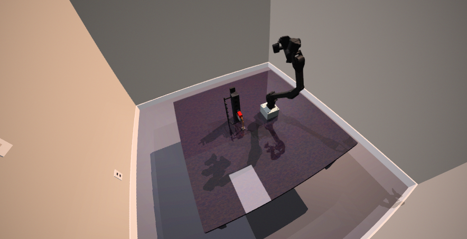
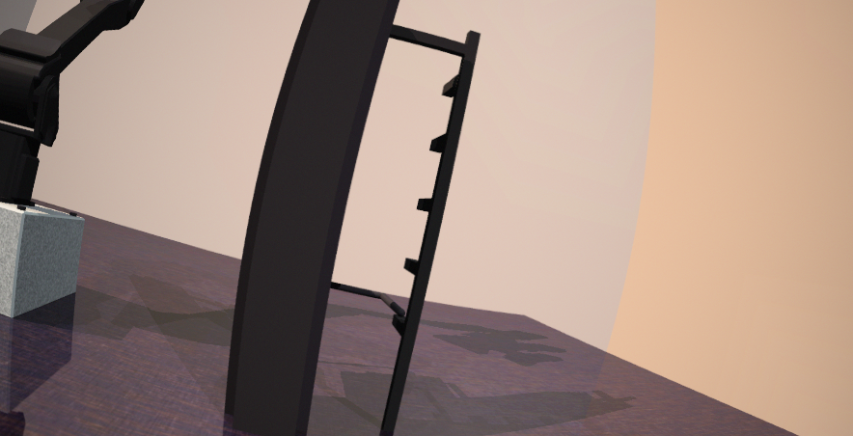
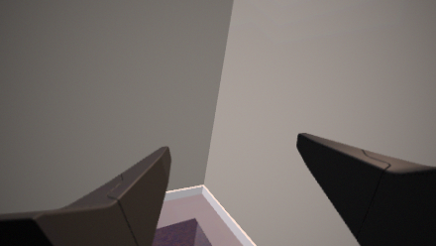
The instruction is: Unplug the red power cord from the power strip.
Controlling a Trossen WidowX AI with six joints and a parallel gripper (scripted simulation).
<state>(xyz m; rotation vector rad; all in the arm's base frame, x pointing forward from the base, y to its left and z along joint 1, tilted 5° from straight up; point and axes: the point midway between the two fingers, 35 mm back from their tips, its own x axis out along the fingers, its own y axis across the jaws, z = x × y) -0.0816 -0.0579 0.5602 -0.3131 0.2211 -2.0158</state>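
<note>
My gripper tip is 51 cm above the red plug, 41 cm short of it and 3 cm to the right of it.
</note>
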